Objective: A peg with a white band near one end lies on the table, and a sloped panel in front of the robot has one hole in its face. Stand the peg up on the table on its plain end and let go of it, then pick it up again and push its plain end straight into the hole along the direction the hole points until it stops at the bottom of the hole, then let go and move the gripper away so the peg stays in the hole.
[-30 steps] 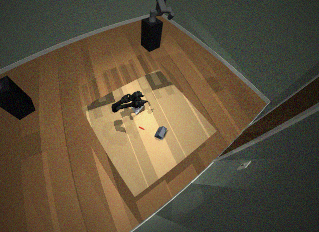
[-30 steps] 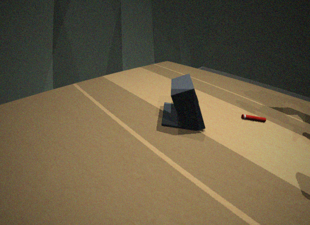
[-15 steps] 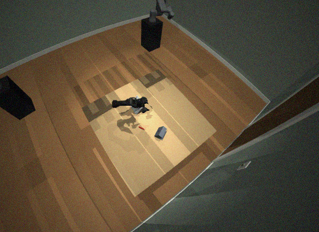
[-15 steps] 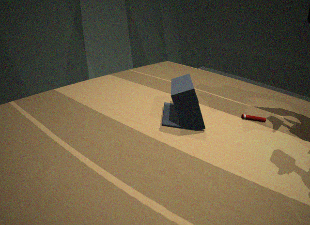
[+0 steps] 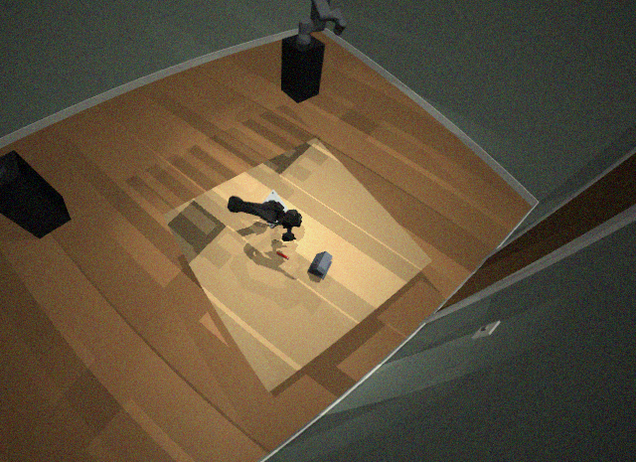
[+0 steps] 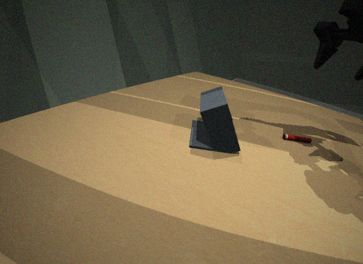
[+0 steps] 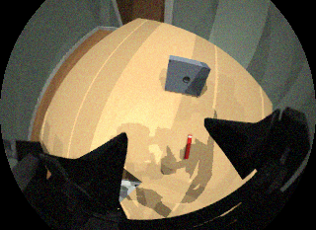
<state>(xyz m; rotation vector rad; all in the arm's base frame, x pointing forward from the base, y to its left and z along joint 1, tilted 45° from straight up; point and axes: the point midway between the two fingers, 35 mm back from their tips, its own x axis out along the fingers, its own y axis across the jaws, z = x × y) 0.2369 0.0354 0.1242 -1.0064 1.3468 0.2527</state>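
Now: the red peg 19 cm below my gripper tip, 10 cm to the right of it and 2 cm ahead of it. Round my gripper tip: sloped panel: 20 cm ahead, 15 cm below, 3 cm to the left.
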